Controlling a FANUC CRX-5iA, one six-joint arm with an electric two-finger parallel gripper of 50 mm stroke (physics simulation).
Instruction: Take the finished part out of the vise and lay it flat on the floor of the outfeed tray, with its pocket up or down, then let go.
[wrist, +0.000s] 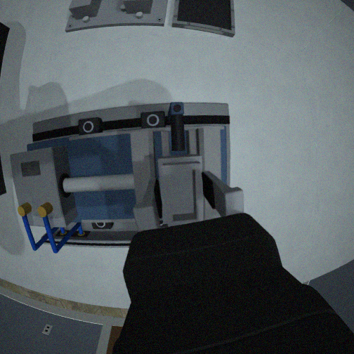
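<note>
The finished part (178, 187), a grey block with a rectangular pocket outline on its upper face, is between the fingers of my gripper (180, 187). The gripper is shut on it, with one dark pad at its left side and one at its right. The part is right over the jaw area of the vise (100, 150); how far it stands clear of the jaws is hard to tell. Its pocket side faces the camera. A dark-floored tray with a grey rim (202, 30), seemingly the outfeed tray, is partly in view at the top. The part's underside is hidden.
A grey plate (100, 24) with blocks and round studs lies left of the tray. A black post with a blue cap (177, 108) stands at the vise's far side. Blue bent tubes (53, 240) with brass ends stick out at the vise's left. Dark objects show at the left edge.
</note>
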